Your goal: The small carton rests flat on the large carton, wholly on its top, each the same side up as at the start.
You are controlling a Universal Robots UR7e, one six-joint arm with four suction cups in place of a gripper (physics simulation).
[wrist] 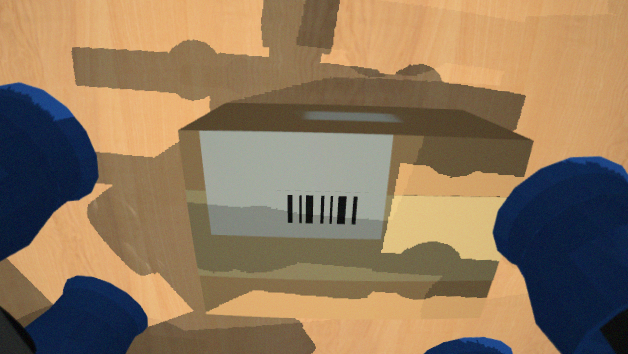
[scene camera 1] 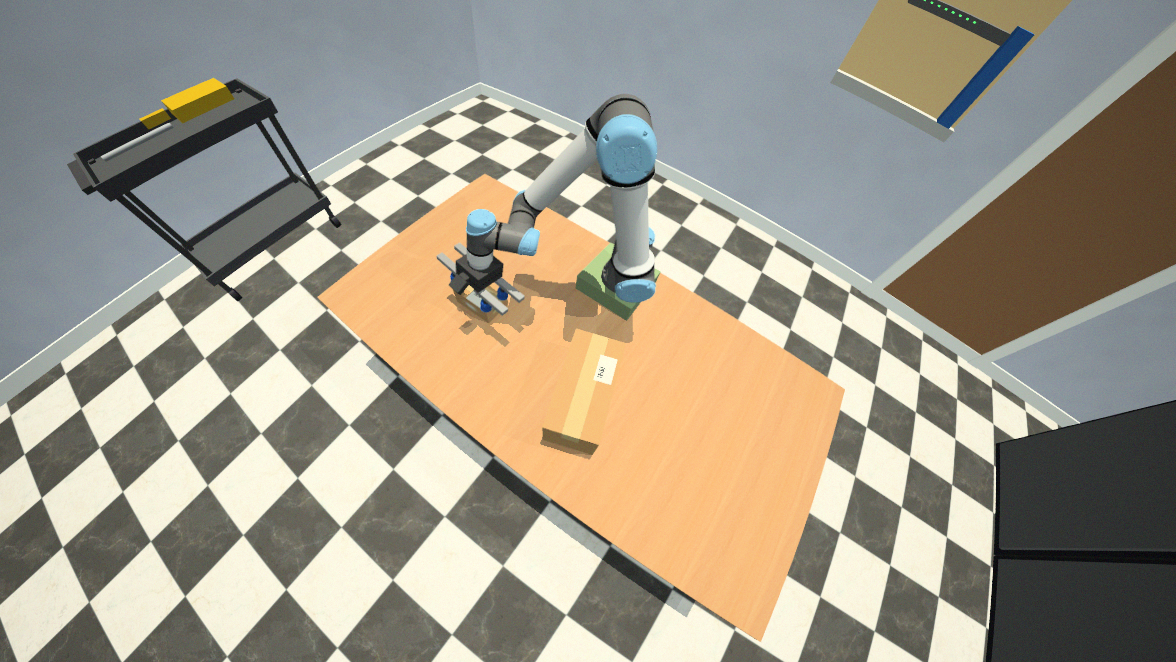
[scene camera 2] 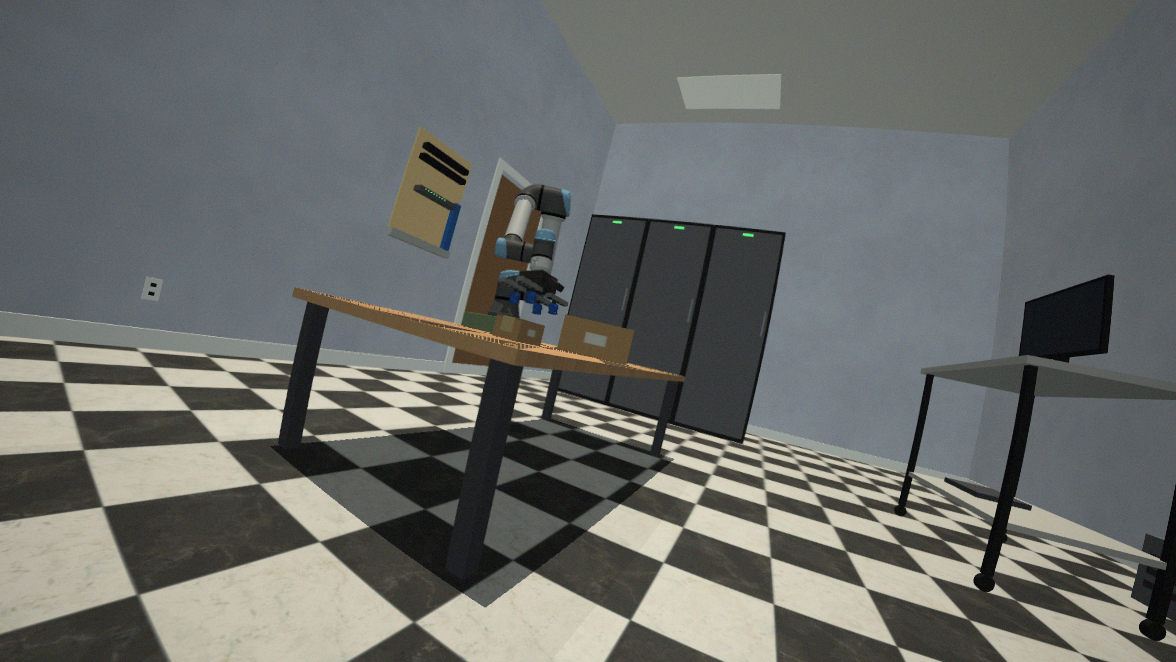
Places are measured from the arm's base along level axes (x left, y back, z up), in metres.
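Where they show: hand at its tool point: [wrist: 283, 279] [scene camera 2: 533, 308].
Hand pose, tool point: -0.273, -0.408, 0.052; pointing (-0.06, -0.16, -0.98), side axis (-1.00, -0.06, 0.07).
Observation:
After its pixels a point has its place, as x, y, z.
The small carton [scene camera 2: 521, 329] {-0.358, -0.455, -0.031} [wrist: 290, 255] {-0.275, -0.381, 0.003} stands on the table with its label and barcode up; in scene camera 1 it is mostly hidden under the gripper. My gripper [scene camera 1: 478, 293] {-0.273, -0.408, 0.052} [scene camera 2: 534, 305] has its four blue suction cups facing down, above the small carton. The suction is off and the gripper is open, holding nothing. In the wrist view the carton shows between the left and right cups, and one of its sides shows at its upper edge. The large carton [scene camera 1: 581, 394] {0.202, -0.443, 0.081} [scene camera 2: 613, 330] {0.151, -0.501, 0.060} lies apart on the table, tape and white label up, with nothing on it.
The wooden table [scene camera 1: 699, 460] {0.580, -0.302, -0.072} carries both cartons and the arm's green base [scene camera 1: 590, 283] {-0.060, -0.104, 0.006}, which is near the large carton's far end. A dark trolley [scene camera 1: 189, 156] stands at the left. Black cabinets [scene camera 2: 658, 328] and a desk [scene camera 2: 971, 370] with a monitor [scene camera 2: 1069, 316] stand away from the table.

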